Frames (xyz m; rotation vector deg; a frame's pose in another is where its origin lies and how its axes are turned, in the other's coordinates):
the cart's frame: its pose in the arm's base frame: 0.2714 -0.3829 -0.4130 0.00 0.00 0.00
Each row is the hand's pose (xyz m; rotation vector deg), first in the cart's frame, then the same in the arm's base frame.
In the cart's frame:
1: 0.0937 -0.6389 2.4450 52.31 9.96 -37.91
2: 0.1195 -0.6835 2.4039 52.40 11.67 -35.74
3: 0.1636 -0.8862 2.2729 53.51 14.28 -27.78
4: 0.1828 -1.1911 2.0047 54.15 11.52 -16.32
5: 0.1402 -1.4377 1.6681 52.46 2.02 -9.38
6: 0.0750 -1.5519 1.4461 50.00 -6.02 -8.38
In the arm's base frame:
1: 0.3651 -1.0218 2.0320 52.31 9.96 -37.91
2: 0.3909 -1.0664 1.9909 52.40 11.67 -35.74
3: 0.4350 -1.2691 1.8599 53.51 14.28 -27.78
4: 0.4542 -1.5740 1.5917 54.15 11.52 -16.32
5: 0.4116 -1.8206 1.2551 52.46 2.02 -9.38
6: 0.3464 -1.9348 1.0331 50.00 -6.02 -8.38

